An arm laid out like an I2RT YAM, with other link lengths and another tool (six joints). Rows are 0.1 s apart.
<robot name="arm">
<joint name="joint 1" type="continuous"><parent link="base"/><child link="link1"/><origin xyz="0 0 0.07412" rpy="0 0 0"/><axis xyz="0 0 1"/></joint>
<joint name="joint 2" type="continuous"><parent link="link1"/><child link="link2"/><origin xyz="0.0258 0.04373 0.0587" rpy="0 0 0"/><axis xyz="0 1 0"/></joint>
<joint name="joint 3" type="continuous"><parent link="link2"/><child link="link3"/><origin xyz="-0.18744 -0.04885 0" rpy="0 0 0"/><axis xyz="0 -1 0"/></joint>
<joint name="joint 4" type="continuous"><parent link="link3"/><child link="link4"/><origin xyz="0.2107 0.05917 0.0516" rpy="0 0 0"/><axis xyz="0 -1 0"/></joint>
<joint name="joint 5" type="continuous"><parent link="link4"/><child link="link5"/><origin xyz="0.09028 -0.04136 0.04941" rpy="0 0 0"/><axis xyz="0 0 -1"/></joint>
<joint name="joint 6" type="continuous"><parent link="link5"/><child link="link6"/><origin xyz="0.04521 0 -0.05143" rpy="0 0 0"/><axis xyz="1 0 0"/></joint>
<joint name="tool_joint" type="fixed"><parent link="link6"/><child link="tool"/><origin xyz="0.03 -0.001 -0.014" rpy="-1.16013 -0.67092 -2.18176"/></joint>
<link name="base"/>
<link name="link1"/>
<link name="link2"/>
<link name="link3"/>
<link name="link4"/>
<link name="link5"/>
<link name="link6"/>
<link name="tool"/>
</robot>
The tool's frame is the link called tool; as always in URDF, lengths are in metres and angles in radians. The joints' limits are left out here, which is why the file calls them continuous.
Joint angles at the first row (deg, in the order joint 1, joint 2, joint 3, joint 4, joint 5, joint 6):
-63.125, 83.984, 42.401, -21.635, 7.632, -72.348
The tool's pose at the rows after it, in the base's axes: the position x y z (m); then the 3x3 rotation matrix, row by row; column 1 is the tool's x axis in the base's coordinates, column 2 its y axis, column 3 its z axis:
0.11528, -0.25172, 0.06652; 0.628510, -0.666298, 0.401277; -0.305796, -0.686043, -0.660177; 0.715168, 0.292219, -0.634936
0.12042, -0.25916, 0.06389; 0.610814, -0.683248, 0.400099; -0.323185, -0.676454, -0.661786; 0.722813, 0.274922, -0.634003
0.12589, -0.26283, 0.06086; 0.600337, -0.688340, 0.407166; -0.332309, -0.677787, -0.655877; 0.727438, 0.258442, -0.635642
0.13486, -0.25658, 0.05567; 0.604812, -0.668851, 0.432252; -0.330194, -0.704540, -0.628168; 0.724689, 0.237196, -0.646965
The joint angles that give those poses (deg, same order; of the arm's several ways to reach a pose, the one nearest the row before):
-63.126, 88.229, 45.549, -21.084, 7.853, -69.975
-63.023, 91.552, 48.248, -20.671, 7.375, -68.472
-62.559, 93.919, 50.011, -20.380, 6.764, -67.511
-60.645, 94.881, 49.903, -20.307, 5.892, -66.949

